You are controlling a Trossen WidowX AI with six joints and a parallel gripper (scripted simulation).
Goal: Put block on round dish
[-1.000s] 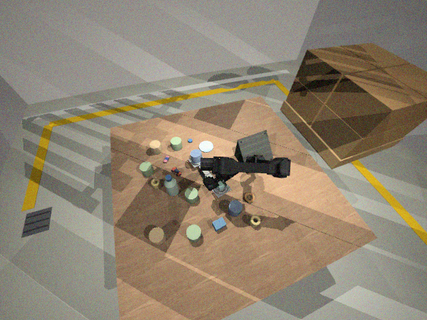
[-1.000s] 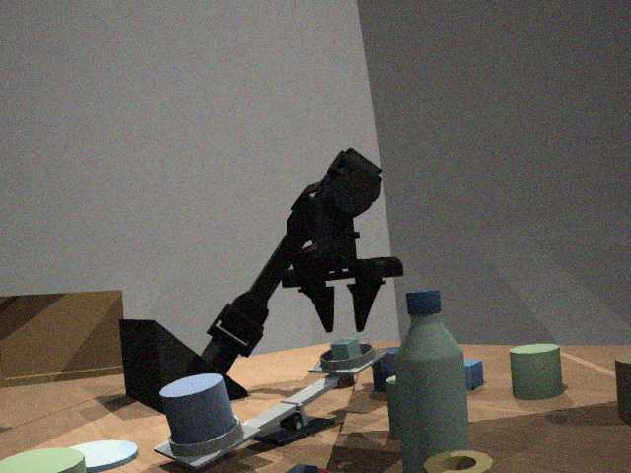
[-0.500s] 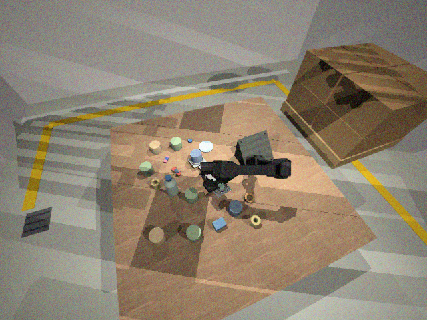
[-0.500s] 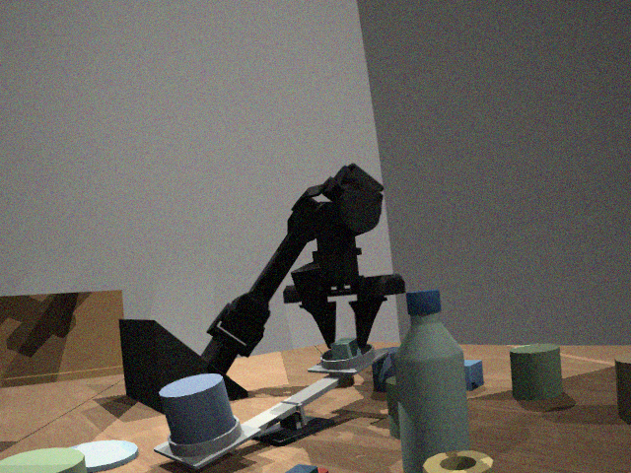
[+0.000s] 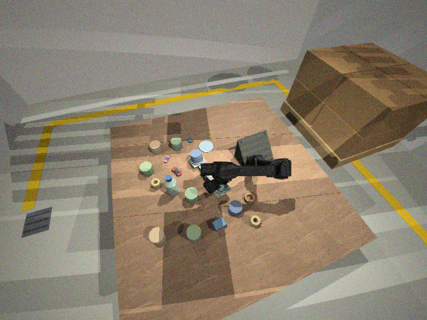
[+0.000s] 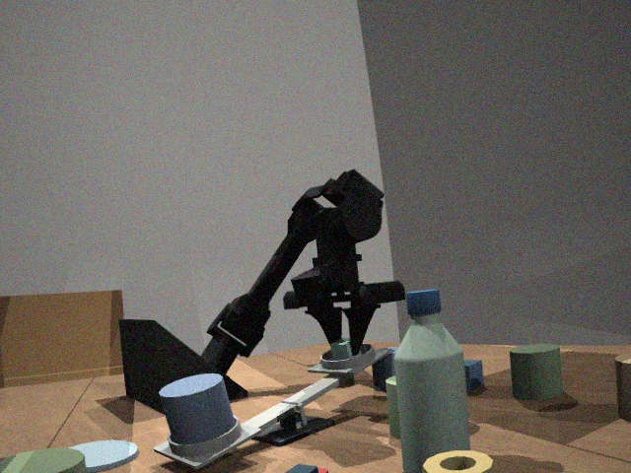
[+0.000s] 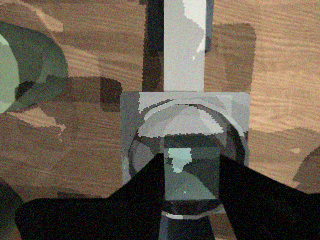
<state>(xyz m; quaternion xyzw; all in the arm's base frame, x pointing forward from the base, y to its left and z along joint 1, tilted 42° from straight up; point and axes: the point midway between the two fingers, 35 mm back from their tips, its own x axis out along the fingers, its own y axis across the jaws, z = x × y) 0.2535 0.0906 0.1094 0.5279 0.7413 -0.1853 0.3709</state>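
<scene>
Now: gripper tip 360 mm to the left of the pale blue round dish and 80 mm above it. The rest, counted from my gripper tip: balance: 40 mm ahead, 110 mm to the right, 60 mm below; blue-grey cup: 60 mm behind, 140 mm to the left, 40 mm below; balance beam: 40 mm ahead, 120 mm to the right, 40 mm below.
</scene>
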